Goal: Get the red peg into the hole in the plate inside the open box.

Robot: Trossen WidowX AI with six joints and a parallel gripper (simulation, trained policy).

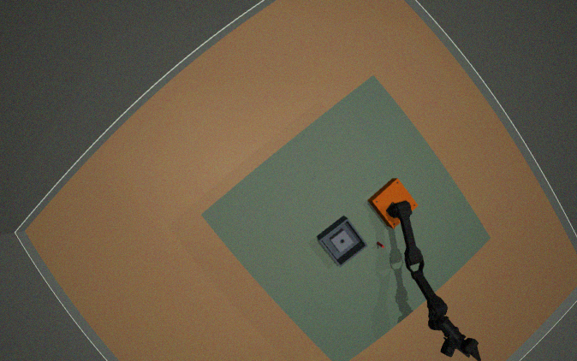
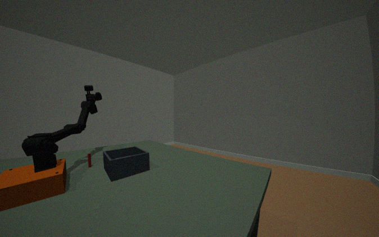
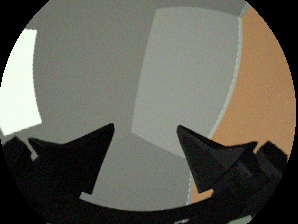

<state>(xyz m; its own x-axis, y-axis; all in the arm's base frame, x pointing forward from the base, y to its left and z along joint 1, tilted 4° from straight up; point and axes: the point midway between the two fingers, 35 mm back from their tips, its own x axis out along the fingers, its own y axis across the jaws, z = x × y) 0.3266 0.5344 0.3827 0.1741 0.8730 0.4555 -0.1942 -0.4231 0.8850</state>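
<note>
Right now the red peg is 470 mm below my gripper tip, 460 mm to the right of it and 120 mm behind it. From my gripper tip the other things lie so: grey plate 650 mm to the right, 470 mm below; then dark box 650 mm to the right, 480 mm below.
</note>
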